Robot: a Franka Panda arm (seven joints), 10 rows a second.
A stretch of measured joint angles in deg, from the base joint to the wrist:
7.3 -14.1 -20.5 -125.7 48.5 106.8 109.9
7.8 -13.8 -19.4 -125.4 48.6 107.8 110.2
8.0 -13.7 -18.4 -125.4 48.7 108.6 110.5
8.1 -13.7 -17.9 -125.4 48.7 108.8 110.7
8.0 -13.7 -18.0 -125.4 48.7 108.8 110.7
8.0 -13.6 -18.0 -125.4 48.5 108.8 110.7
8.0 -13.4 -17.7 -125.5 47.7 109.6 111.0
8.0 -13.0 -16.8 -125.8 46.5 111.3 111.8
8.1 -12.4 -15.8 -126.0 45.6 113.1 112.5
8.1 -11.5 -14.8 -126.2 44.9 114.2 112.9
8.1 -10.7 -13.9 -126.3 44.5 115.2 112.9
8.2 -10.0 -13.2 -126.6 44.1 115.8 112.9
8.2 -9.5 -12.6 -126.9 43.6 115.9 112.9
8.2 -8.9 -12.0 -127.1 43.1 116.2 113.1
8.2 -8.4 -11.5 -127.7 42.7 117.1 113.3
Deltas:
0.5 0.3 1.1 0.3 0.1 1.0 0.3
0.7 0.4 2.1 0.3 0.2 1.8 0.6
0.8 0.4 2.6 0.3 0.2 2.0 0.8
0.7 0.4 2.5 0.3 0.2 2.0 0.8
0.7 0.5 2.5 0.3 0.0 2.0 0.8
0.7 0.7 2.8 0.2 -0.8 2.8 1.1
0.7 1.1 3.7 -0.1 -2.0 4.5 1.9
0.8 1.7 4.7 -0.3 -2.9 6.3 2.6
0.8 2.6 5.7 -0.5 -3.6 7.4 3.0
0.8 3.4 6.6 -0.6 -4.0 8.4 3.0
0.9 4.1 7.3 -0.9 -4.4 9.0 3.0
0.9 4.6 7.9 -1.2 -4.9 9.1 3.0
0.9 5.2 8.5 -1.4 -5.4 9.4 3.2
0.9 5.7 9.0 -2.0 -5.8 10.3 3.4

